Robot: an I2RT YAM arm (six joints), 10 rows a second.
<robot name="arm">
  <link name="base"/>
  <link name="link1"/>
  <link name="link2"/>
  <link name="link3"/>
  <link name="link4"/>
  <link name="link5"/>
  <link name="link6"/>
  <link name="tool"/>
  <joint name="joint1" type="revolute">
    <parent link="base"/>
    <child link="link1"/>
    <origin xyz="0 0 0.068"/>
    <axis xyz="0 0 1"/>
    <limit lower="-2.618" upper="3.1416"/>
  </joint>
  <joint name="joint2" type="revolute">
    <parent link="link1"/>
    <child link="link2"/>
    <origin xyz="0.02 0.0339 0.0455" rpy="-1.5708 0 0"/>
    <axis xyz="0 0 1"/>
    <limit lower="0" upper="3.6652"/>
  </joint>
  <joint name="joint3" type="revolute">
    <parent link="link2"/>
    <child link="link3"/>
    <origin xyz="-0.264 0 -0.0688" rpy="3.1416 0 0"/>
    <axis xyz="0 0 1"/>
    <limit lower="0" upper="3.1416"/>
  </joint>
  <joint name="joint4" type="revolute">
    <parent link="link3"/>
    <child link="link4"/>
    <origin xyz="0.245 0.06 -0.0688"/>
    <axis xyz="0 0 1"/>
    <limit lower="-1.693" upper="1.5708"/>
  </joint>
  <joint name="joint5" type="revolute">
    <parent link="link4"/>
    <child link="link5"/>
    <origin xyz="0.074 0.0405 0.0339" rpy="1.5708 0 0"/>
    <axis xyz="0 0 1"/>
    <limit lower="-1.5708" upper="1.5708"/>
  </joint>
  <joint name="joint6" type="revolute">
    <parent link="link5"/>
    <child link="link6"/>
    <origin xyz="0.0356 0 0.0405" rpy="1.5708 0 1.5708"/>
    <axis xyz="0 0 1"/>
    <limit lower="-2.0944" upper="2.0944"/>
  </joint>
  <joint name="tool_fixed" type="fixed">
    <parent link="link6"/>
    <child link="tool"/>
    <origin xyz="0 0 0" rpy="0 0 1.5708"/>
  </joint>
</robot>
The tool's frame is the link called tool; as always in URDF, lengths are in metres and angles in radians.
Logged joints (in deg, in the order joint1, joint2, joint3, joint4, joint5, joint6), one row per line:
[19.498 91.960 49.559 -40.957 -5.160 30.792]
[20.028 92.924 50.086 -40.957 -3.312 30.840]
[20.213 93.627 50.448 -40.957 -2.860 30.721]
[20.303 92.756 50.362 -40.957 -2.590 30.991]
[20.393 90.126 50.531 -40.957 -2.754 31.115]
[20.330 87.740 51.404 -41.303 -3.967 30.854]
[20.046 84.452 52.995 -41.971 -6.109 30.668]
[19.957 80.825 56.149 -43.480 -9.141 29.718]
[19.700 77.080 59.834 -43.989 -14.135 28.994]
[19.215 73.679 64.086 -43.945 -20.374 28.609]
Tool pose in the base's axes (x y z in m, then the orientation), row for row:
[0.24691 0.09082 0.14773 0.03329 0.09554 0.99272 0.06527]
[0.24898 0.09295 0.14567 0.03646 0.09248 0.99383 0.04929]
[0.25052 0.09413 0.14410 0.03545 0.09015 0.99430 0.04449]
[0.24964 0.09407 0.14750 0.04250 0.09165 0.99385 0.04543]
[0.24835 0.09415 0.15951 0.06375 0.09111 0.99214 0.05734]
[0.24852 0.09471 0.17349 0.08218 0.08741 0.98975 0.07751]
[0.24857 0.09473 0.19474 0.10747 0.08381 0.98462 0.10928]
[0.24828 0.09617 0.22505 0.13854 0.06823 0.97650 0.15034]
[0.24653 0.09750 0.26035 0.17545 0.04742 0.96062 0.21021]
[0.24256 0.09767 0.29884 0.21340 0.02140 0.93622 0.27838]
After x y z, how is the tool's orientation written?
As a quaternion, w x y z.
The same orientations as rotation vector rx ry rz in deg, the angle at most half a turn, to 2 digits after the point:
[16.84 175.00 11.51]
[16.27 174.85 8.67]
[15.87 175.04 7.83]
[16.06 174.21 7.96]
[15.77 171.68 9.92]
[14.96 169.40 13.27]
[14.13 166.04 18.43]
[11.30 161.78 24.91]
[7.70 155.92 34.12]
[3.40 148.88 44.27]

